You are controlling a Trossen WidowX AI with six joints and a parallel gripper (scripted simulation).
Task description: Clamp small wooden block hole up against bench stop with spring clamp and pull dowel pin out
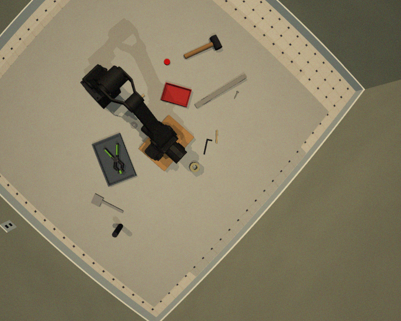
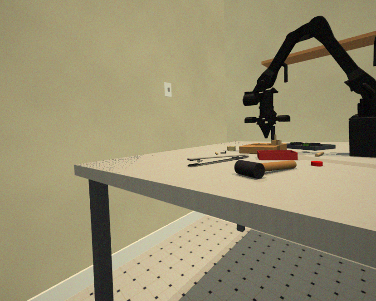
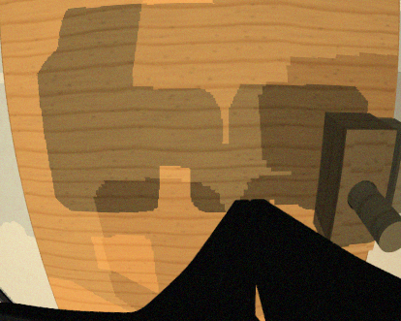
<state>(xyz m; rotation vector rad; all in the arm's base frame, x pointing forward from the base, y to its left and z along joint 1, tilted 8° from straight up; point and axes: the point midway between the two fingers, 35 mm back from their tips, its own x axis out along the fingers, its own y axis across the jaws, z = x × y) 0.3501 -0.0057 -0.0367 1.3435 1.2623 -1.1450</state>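
Now: the dowel pin 4 cm below my hand and 4 cm behind it. Round my hand: small wooden block 6 cm below, 4 cm behind; wooden board 8 cm below, 2 cm ahead, 1 cm to the right; bench stop 6 cm behind, 5 cm below.
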